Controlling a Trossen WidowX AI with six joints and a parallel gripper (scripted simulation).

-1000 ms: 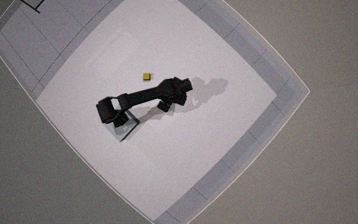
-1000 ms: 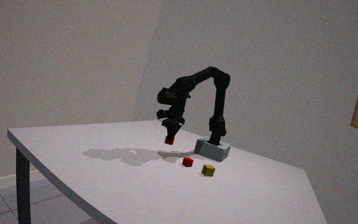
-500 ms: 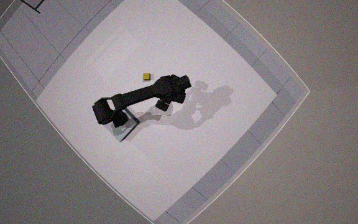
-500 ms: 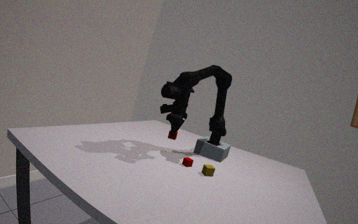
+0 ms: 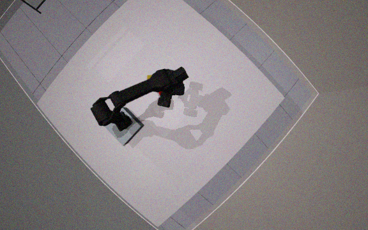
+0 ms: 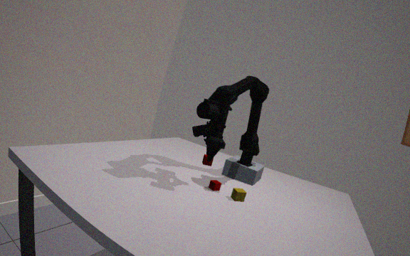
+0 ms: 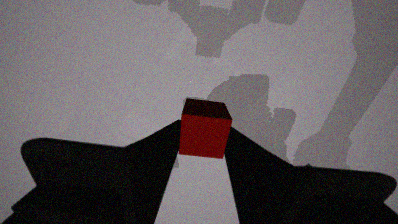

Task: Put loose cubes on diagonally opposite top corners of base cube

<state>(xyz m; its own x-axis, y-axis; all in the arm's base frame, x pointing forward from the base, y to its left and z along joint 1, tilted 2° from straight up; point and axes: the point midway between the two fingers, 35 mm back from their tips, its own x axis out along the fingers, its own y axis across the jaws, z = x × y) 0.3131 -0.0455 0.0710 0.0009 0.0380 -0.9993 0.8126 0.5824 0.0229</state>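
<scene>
My gripper tip is 15 cm to the right of the yellow cube, 9 cm above it and 3 cm past it.
</scene>
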